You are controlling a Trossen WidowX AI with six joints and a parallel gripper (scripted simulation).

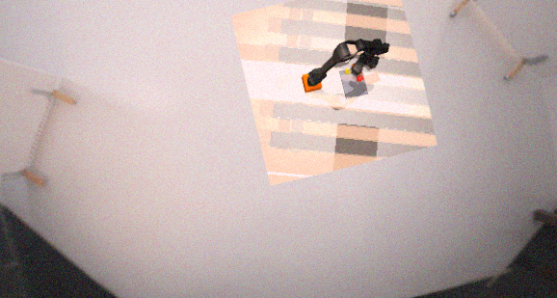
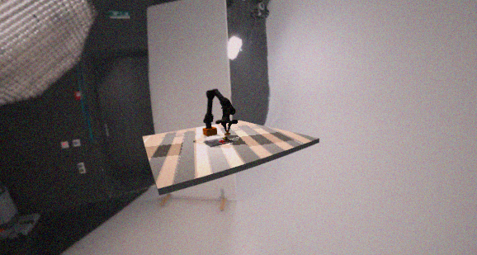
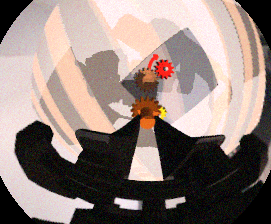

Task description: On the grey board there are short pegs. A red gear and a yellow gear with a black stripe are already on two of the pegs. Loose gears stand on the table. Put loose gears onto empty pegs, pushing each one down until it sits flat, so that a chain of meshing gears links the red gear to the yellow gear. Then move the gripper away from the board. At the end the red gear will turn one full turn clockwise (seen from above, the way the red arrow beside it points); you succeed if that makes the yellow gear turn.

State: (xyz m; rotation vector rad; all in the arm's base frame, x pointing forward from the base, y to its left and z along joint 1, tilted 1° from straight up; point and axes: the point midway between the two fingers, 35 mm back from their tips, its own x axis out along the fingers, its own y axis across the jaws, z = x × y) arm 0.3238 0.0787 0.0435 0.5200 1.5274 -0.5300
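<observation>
My gripper tip is now 70 mm above the yellow gear, 40 mm past it and 10 mm to the left of it. Also, from my gripper tip: red arrow (70 mm below, 60 mm to the right, 60 mm ahead); then brown gear (60 mm below, 40 mm ahead, 30 mm to the right); then orange gear (10 mm below).
</observation>
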